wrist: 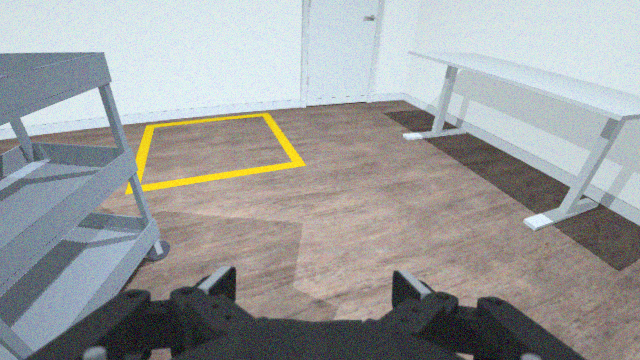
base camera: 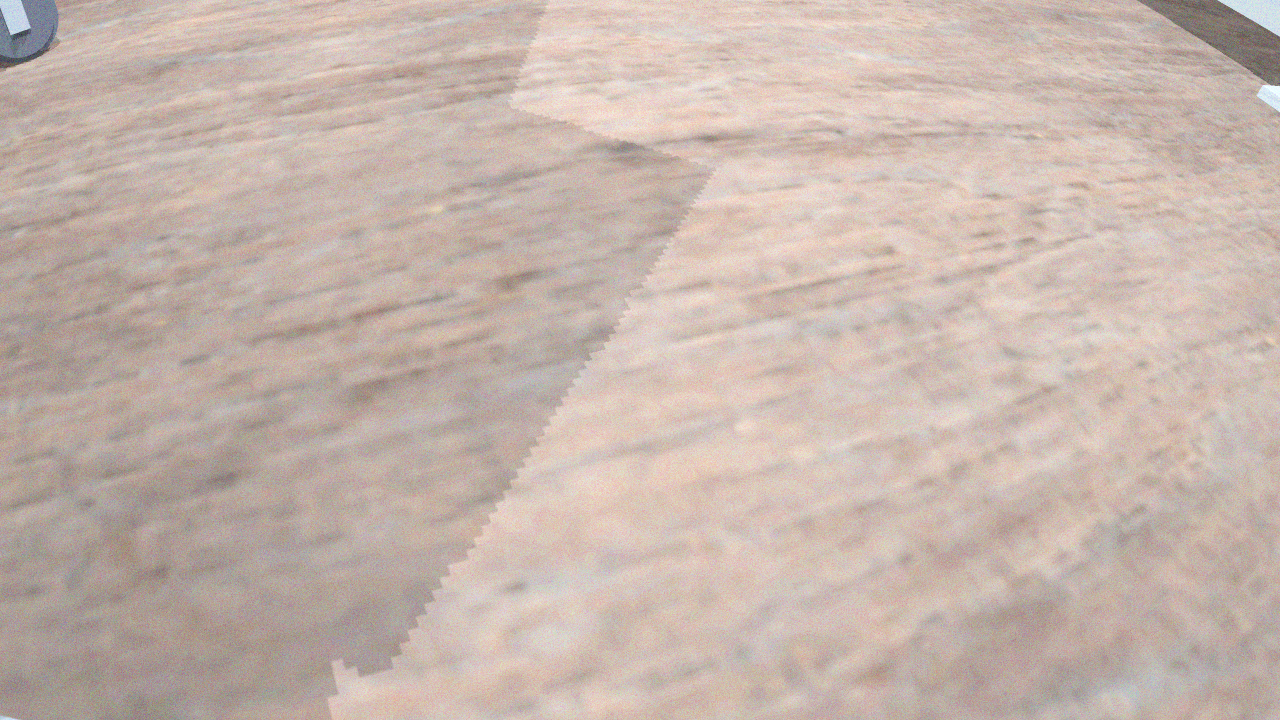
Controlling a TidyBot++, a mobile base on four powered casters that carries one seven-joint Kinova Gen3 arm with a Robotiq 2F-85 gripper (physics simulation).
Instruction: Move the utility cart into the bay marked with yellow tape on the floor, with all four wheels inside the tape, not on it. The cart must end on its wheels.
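Places are measured from the arm's base along level axes (x ahead, y left, z up), in metres.
Pixels of known places: gripper, fingertip midpoint: (wrist: 314,287).
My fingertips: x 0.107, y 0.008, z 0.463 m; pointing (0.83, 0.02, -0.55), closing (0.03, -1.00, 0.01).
Ahead of a thing's pixels: the offset from my fingertips to its middle. "spot": to the spot under its first point. Level surfaces: height alone.
The grey three-tier utility cart (wrist: 117,172) stands upright at the left of the wrist view, cut off by the left edge. One of its wheels @(spot: 0.729 m ahead, 0.682 m left, 0.804 m down) (wrist: 159,251) (base camera: 25,35) shows at its near right corner, and also at the top left of the base camera view. The yellow tape bay (wrist: 215,177) lies on the floor beyond the cart, by the back wall. The cart's corner posts overlap the bay's left corner in the view, and the wheel that shows is outside the tape. My gripper (wrist: 314,287) is open and empty, to the right of the cart and apart from it.
A white table @(0.140 m down) (wrist: 530,82) stands along the right wall, its feet (wrist: 539,221) reaching onto the floor. A white door (wrist: 340,55) is in the back wall, right of the bay. A piece of a white foot @(spot: 1.120 m ahead, 1.205 m right, 0.845 m down) (base camera: 1269,96) shows at the right edge of the base camera view.
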